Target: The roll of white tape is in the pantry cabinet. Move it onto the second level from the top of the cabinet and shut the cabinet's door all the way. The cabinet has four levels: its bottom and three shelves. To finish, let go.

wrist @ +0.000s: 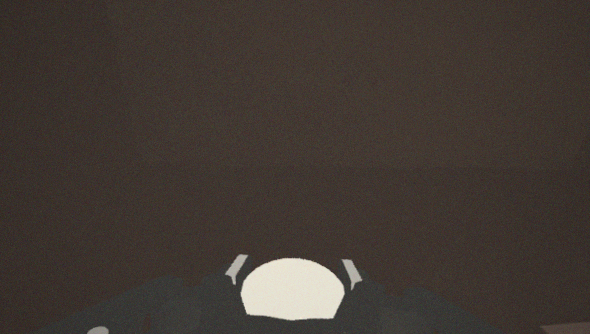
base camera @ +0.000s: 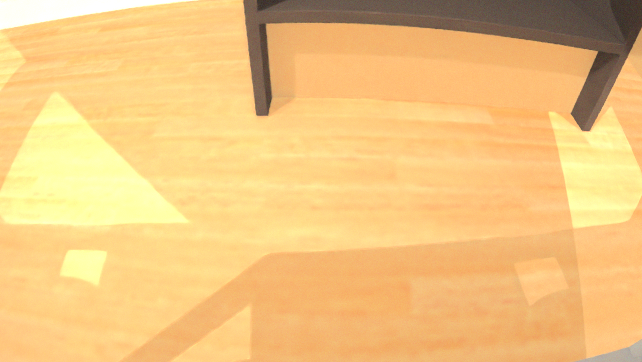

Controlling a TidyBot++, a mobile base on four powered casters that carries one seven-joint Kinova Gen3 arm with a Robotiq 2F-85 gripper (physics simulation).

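Frame: origin at the arm's base, x ahead, y left, z up, level; centimetres.
Seen in the pictures: gripper, between the fingertips: [wrist: 294, 274].
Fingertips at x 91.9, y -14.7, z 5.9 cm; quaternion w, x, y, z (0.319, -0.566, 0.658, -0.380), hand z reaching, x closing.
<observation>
A point is followed by its place in that frame.
The roll of white tape [wrist: 293, 289] {x 89.7, y -14.4, z 7.5 cm} shows as a pale rounded shape at the bottom centre of the wrist view, its lower part hidden by the gripper body. My gripper [wrist: 294, 274] {x 91.9, y -14.7, z 5.9 cm} is shut on it, with one light-edged fingertip at each side of the roll. Dark brown cabinet surface fills the wrist view behind and around it. In the base camera view the bottom board and two front legs of the dark cabinet [base camera: 440, 25] {x 55.0, y -18.0, z -24.0 cm} show at the top right. The gripper, the tape and the cabinet's door do not show in that view; which level the tape is at cannot be told.
The cabinet stands on short legs on the light wooden floor [base camera: 325, 175] {x 44.4, y -2.6, z -39.6 cm}. Its left front leg [base camera: 261, 75] {x 57.0, y 5.4, z -32.4 cm} and right front leg [base camera: 595, 95] {x 53.7, y -47.6, z -32.8 cm} reach the floor. Bright light patches and a broad shadow lie across the floor. A small lighter brown surface [wrist: 570, 328] {x 88.7, y -31.8, z 2.5 cm} shows at the wrist view's lower right corner.
</observation>
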